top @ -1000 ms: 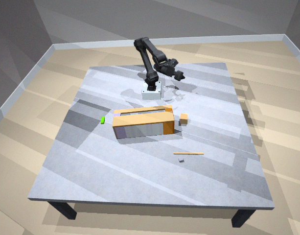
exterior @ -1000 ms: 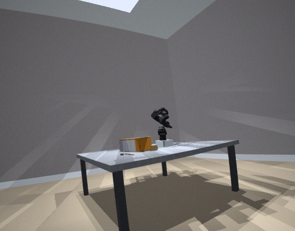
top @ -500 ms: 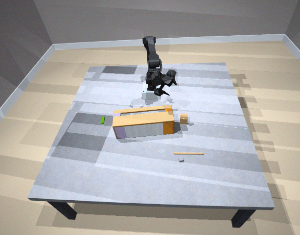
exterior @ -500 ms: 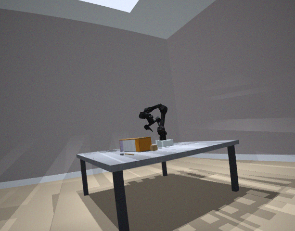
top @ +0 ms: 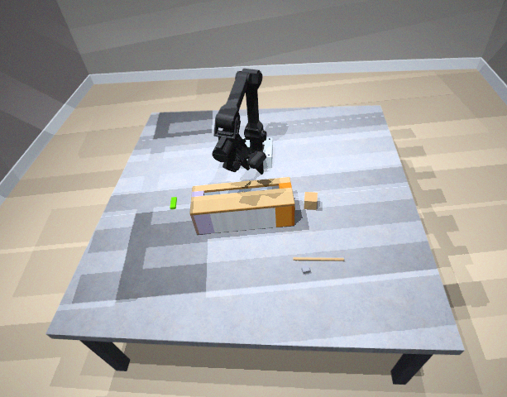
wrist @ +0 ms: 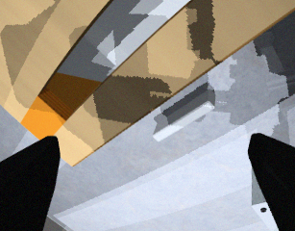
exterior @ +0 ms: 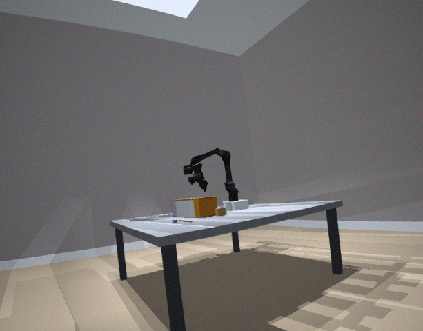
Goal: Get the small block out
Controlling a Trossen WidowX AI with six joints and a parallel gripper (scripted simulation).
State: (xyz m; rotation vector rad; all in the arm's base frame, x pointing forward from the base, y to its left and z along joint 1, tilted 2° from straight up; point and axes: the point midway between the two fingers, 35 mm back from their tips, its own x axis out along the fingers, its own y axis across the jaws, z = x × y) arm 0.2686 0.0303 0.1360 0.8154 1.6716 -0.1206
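The box lies 11 cm below my gripper tip, 5 cm to the right of it and 4 cm ahead of it. Also, from my gripper tip: thin wooden stick (26 cm to the left, 25 cm ahead, 17 cm below); then tiny grey piece (30 cm ahead, 22 cm to the left, 17 cm below).
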